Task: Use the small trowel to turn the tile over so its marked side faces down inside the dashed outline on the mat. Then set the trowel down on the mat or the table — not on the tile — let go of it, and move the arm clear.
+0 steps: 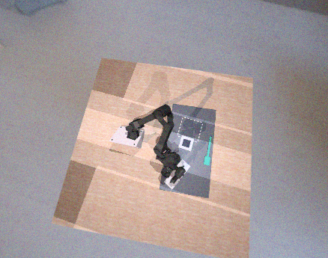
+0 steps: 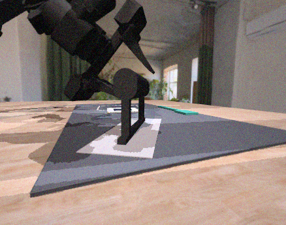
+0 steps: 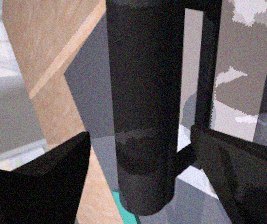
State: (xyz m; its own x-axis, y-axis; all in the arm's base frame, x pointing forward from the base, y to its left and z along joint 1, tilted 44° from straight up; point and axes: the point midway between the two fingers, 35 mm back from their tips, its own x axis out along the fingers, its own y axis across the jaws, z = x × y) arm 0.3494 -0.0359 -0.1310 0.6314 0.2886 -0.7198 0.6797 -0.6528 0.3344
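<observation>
The grey mat is 20 mm ahead of my gripper tip, 190 mm to the left of it and 90 mm below it. Round my gripper tip: teal trowel (160 mm ahead, 190 mm to the left, 70 mm below); then square tile (20 mm behind, 210 mm to the left, 70 mm below).
</observation>
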